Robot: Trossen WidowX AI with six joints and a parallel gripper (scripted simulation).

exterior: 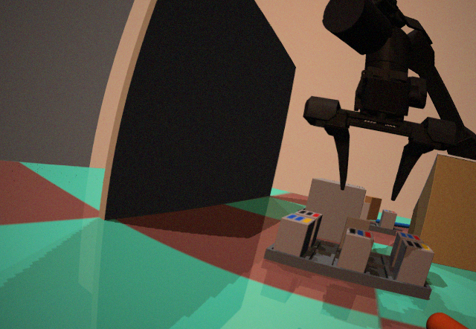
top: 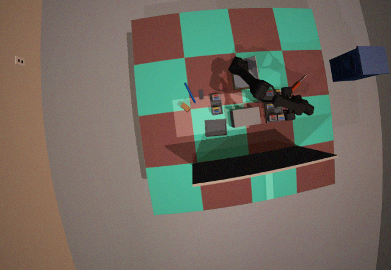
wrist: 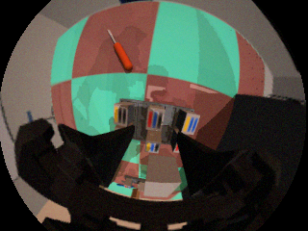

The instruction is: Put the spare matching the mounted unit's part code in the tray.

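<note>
The small tan spare lies 6 cm below my gripper tip. Round my gripper tip: grey tray (11 cm ahead, 41 cm to the right, 9 cm below); then tall black panel (30 cm ahead, 21 cm to the right, 13 cm above); then mounted unit (6 cm ahead, 22 cm to the right, 5 cm below).
</note>
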